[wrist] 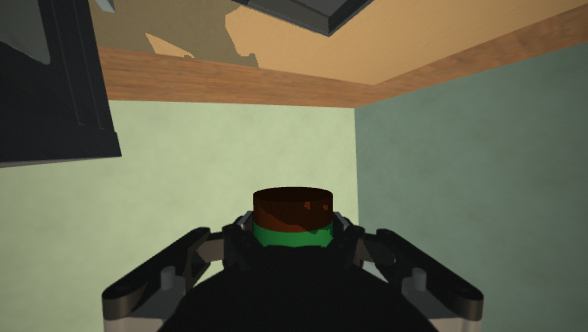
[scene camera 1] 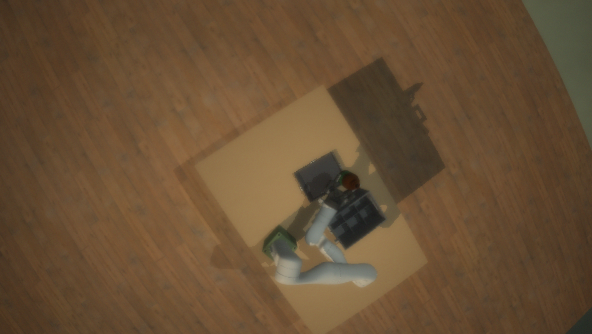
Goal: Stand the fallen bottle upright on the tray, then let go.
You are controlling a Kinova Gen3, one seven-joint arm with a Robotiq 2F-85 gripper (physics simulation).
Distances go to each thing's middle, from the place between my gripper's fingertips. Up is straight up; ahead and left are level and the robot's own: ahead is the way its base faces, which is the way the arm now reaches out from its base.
Right now my hand is 10 mm to the left of the bottle [wrist: 291, 216] and 50 mm below it.
